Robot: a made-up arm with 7 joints.
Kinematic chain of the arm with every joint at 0, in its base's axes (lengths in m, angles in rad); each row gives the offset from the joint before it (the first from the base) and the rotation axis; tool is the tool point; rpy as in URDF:
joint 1: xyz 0 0 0 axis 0.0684 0.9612 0.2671
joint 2: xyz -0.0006 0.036 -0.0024 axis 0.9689 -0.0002 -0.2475
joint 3: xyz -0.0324 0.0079 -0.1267 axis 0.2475 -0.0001 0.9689
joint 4: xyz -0.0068 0 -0.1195 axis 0.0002 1 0
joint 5: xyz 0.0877 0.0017 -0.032 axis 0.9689 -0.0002 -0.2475
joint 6: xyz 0.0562 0 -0.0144 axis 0.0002 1 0
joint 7: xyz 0.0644 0 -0.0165 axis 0.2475 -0.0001 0.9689
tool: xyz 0 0 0 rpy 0 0.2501 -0.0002
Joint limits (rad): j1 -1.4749..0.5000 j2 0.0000..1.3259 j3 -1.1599..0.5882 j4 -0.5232..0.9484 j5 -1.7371..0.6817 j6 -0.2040..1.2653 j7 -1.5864..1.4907
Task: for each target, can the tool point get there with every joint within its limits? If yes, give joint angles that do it. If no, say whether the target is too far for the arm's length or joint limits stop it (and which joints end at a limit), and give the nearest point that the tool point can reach.
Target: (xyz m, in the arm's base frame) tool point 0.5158 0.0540 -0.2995
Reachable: no: too far | nearest point 0.4049 0.0495 -0.2328 | short by 0.129 m
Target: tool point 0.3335 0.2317 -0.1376
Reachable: yes | joints -0.6556 0.7735 0.0731 0.2777 -0.3698 0.4820 1.0577
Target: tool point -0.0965 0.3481 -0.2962
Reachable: yes | joints 0.3430 0.7299 0.0589 0.7700 0.3251 0.9775 0.5996
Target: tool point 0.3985 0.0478 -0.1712
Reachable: yes | joints -1.0019 0.3908 -0.4694 0.4998 0.4862 0.7637 0.1577
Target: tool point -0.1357 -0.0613 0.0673
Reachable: no: joint limits stop it (at a limit: joint 1, joint 2, joint 3, joint 4, joint 5, joint 6) | nearest point -0.0841 -0.1391 -0.1393 | short by 0.227 m
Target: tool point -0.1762 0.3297 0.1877
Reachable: no: joint limits stop it (at a limit: joint 1, joint 2, joint 3, joint 4, joint 5, joint 6) | nearest point 0.0544 0.2446 0.2132 | short by 0.247 m
